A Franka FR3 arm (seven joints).
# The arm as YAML. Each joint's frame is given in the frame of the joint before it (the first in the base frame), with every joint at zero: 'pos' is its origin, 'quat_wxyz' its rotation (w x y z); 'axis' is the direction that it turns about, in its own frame. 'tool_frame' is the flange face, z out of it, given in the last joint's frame.
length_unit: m
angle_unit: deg
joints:
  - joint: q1
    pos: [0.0, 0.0, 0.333]
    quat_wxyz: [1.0, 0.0, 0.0, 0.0]
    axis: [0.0, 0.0, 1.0]
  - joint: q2
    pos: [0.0, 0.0, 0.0]
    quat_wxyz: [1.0, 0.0, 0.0, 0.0]
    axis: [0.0, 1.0, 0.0]
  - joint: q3
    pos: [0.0, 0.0, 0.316]
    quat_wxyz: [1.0, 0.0, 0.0, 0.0]
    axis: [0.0, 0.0, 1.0]
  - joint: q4
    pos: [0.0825, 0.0, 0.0]
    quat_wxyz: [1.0, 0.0, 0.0, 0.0]
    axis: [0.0, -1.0, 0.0]
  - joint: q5
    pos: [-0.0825, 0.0, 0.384]
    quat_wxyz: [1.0, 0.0, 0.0, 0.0]
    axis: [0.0, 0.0, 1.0]
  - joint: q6
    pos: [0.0, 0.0, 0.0]
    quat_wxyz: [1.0, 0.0, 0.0, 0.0]
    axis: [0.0, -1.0, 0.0]
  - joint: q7
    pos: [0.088, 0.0, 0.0]
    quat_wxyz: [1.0, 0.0, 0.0, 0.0]
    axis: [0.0, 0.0, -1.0]
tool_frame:
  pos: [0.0, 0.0, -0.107]
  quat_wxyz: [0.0, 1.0, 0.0, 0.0]
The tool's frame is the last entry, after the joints.
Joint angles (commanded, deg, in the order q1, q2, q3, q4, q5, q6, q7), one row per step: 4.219, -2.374, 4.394, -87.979, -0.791, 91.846, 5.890; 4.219, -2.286, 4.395, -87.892, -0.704, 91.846, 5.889; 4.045, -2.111, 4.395, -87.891, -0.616, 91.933, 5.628; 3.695, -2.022, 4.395, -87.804, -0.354, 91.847, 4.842; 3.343, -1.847, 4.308, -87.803, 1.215, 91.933, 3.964; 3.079, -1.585, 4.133, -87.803, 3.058, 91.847, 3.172; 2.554, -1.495, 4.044, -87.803, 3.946, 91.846, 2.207; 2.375, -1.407, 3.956, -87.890, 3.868, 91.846, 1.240; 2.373, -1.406, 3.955, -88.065, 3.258, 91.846, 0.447; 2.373, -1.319, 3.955, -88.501, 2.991, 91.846, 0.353; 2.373, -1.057, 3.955, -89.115, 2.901, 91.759, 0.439; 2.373, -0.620, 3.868, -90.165, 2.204, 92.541, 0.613; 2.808, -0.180, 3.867, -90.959, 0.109, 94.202, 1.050; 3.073, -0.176, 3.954, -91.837, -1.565, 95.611, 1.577
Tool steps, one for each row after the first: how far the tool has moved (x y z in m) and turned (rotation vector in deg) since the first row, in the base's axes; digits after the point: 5 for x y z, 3 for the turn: 0.00046, 0.00020, -0.00012, 0.092, 0.015, 0.009; 0.00185, -0.00118, -0.00162, 0.151, 0.115, 0.102; 0.00261, -0.00401, -0.00190, 0.319, 0.237, 0.552; 0.00396, -0.00527, -0.00340, 1.783, 0.518, 1.101; 0.00546, -0.00608, -0.00592, 3.513, 1.056, 1.578; 0.00655, -0.01031, -0.00669, 4.303, 1.187, 1.984; 0.00741, -0.01299, -0.00826, 4.125, 1.308, 2.666; 0.00756, -0.01412, -0.00979, 3.426, 1.403, 3.405; 0.00814, -0.01458, -0.01427, 3.115, 1.900, 3.464; 0.00943, -0.01470, -0.02204, 2.974, 2.855, 3.350; 0.01318, -0.01663, -0.03375, 2.272, 3.504, 3.005; 0.01804, -0.01578, -0.04201, 0.276, 2.909, 2.927; 0.02006, -0.01494, -0.04704, -1.302, 2.223, 2.768
